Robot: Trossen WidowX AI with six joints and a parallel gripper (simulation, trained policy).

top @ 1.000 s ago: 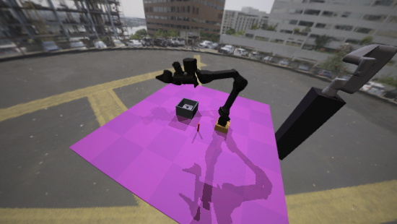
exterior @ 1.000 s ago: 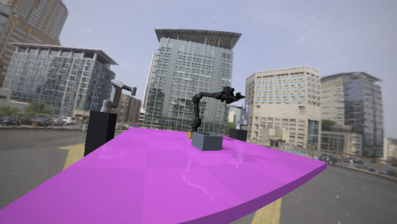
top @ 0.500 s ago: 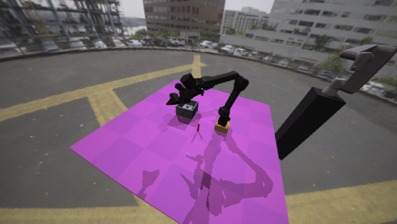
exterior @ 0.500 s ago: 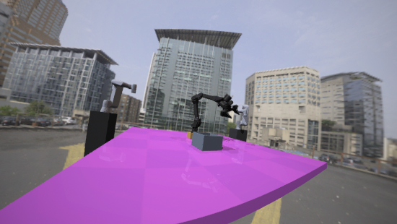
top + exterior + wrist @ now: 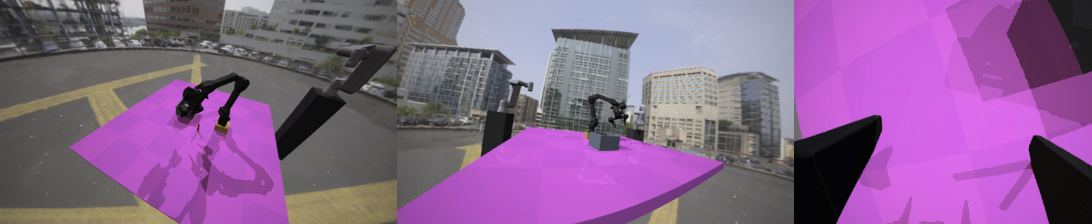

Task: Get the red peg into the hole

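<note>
My gripper tip is now 12 cm above the red peg, 8 cm past it and 6 cm to the left of it. From my gripper tip the other things lie so: grey box 20 cm to the right, 13 cm below, 13 cm ahead; plate 20 cm to the right, 13 cm ahead, 11 cm below.
</note>
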